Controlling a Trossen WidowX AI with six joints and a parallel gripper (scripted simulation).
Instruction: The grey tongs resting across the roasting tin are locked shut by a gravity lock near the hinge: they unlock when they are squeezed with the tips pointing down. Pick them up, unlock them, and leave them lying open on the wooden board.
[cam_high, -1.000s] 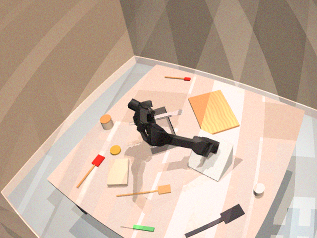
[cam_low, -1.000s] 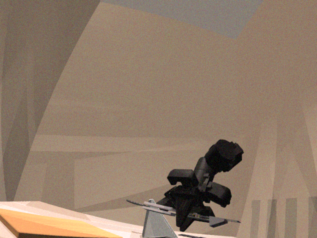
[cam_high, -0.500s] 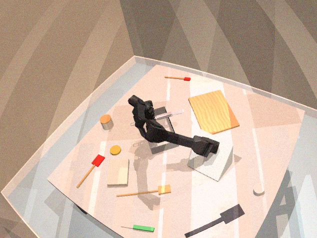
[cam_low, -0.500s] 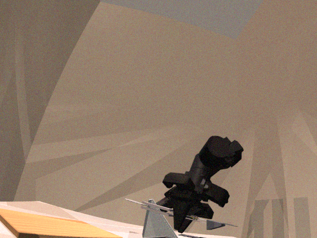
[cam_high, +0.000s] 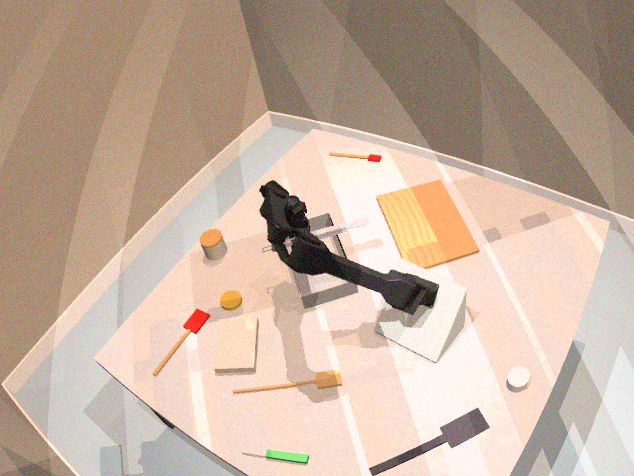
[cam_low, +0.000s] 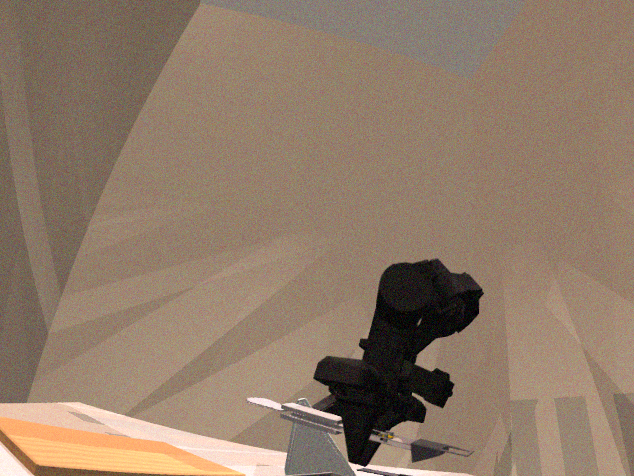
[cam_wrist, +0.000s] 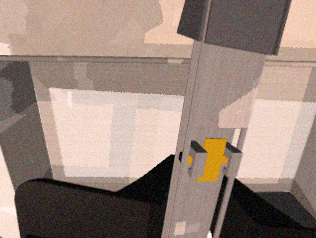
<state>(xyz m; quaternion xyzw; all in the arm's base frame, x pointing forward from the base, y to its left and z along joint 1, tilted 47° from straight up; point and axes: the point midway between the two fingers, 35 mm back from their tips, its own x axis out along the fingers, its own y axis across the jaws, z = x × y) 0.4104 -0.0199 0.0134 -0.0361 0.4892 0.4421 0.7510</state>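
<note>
My gripper tip is now 20 mm short of the yellow lock piece, 20 mm to the right of it and 40 mm below it. From my gripper tip the other things lie so: wooden block (350 mm to the left, 80 mm below); orange disc (140 mm ahead, 230 mm to the left, 90 mm below); grey roasting tin (10 mm behind, 20 mm to the right, 70 mm below).
</note>
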